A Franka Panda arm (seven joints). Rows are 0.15 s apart.
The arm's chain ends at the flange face. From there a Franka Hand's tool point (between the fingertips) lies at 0.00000 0.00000 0.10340 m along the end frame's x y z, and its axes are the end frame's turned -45 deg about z.
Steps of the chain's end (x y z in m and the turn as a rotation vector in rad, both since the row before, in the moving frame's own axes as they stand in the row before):
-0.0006, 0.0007, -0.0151, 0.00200, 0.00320, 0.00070
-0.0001, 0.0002, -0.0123, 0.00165, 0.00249, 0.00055
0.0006, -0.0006, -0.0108, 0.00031, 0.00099, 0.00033
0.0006, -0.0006, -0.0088, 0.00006, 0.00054, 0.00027
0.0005, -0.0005, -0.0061, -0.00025, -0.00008, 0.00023
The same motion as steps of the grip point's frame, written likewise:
-0.0005, 0.0002, -0.0151, -0.00085, 0.00368, 0.00070
0.0001, 0.0001, -0.0123, -0.00059, 0.00293, 0.00055
0.0009, 0.0000, -0.0108, -0.00048, 0.00092, 0.00033
0.0009, 0.0000, -0.0088, -0.00034, 0.00042, 0.00027
0.0007, 0.0000, -0.0061, -0.00012, -0.00023, 0.00023

